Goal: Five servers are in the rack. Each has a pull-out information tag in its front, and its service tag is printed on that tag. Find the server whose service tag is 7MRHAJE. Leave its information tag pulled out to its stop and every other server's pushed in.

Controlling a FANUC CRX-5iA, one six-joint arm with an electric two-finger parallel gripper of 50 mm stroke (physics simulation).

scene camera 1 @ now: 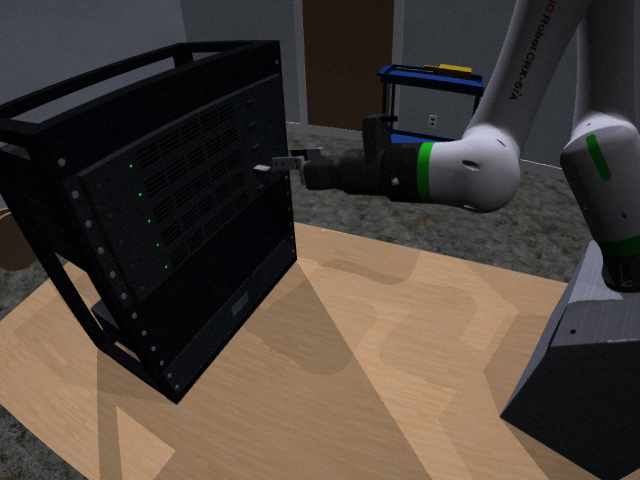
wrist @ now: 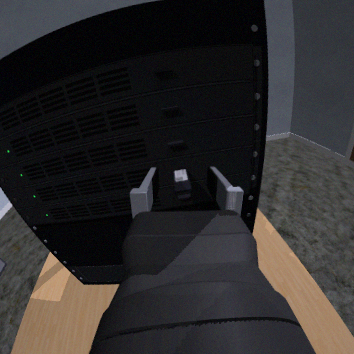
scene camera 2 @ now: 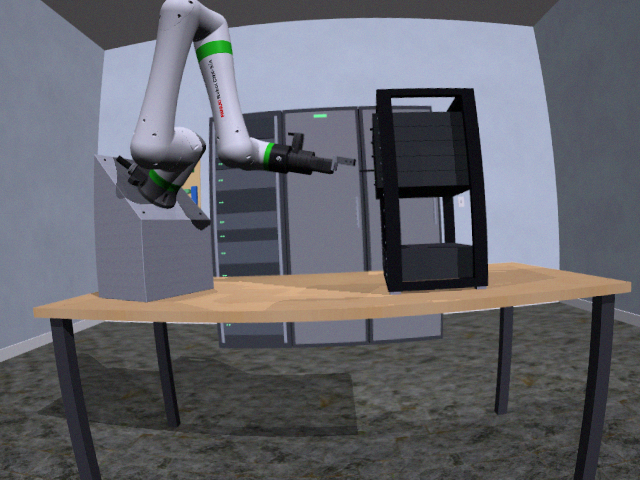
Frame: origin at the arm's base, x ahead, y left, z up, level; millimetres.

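Seen in the pictures: gripper, fingertip midpoint: (scene camera 1: 283,159) (wrist: 182,176) (scene camera 2: 354,162); arm's base, origin of the base link: (scene camera 2: 156,194).
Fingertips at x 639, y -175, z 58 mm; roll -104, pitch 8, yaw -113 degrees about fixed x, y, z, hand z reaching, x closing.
Observation:
Pixels of each thing's middle, then the offset from my fingertips to it. Level surfaces: height alone.
- rack, body centre: (scene camera 1: 171,209) (wrist: 135,173) (scene camera 2: 422,194) dz -100, dx +243, dy +31 mm
- fourth server's information tag, body centre: (wrist: 179,172) (scene camera 1: 258,167) (scene camera 2: 373,170) dz -27, dx +55, dy -18 mm
- wooden table, its level: dz -392 mm
The rack (scene camera 1: 178,390) (scene camera 2: 479,206) (wrist: 260,100) holds five dark servers stacked in its upper part. In the wrist view, the information tags of the top server (wrist: 165,75), the second (wrist: 171,112) and the third (wrist: 176,146) look pushed in. The fourth server's information tag (scene camera 1: 262,168) (scene camera 2: 367,169) (wrist: 181,176) sticks out, its pale label facing up; the print is too small to read. The fifth server's tag is hard to make out below it. My gripper (scene camera 1: 282,157) (scene camera 2: 354,161) (wrist: 182,176) is open and empty, in front of the rack, its fingers apart on either side of the line of the pulled-out tag.
The rack stands on the wooden table (scene camera 1: 310,413) (scene camera 2: 248,310). The robot's grey pedestal (scene camera 1: 568,387) (scene camera 2: 118,248) stands at the other end. A blue cart (scene camera 1: 434,82) is by the wall, and tall cabinets (scene camera 2: 325,206) stand behind the table.

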